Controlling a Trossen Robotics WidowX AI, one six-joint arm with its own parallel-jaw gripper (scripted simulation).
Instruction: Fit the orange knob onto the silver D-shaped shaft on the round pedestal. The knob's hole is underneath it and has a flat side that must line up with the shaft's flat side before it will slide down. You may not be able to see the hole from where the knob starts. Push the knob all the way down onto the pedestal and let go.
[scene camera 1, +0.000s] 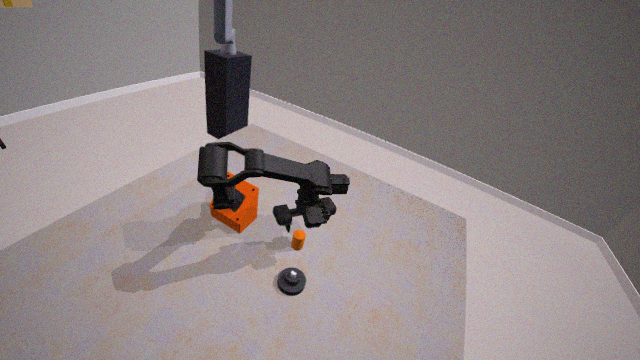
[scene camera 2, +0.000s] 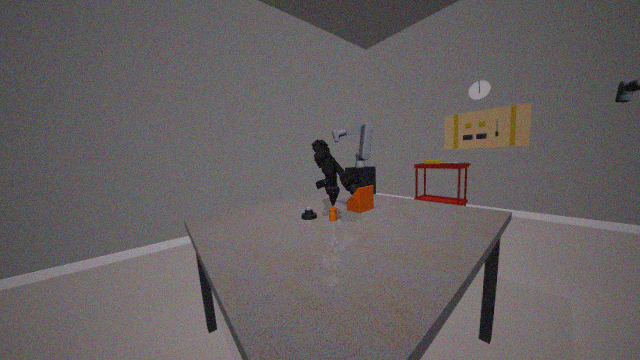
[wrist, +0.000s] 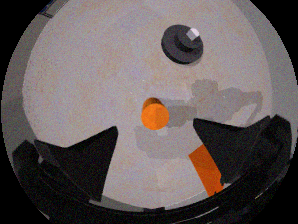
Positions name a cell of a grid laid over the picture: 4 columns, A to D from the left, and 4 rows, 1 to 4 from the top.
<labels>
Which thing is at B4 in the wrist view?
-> The gripper.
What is the gripper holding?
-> Nothing.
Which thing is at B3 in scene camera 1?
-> The gripper.
</labels>
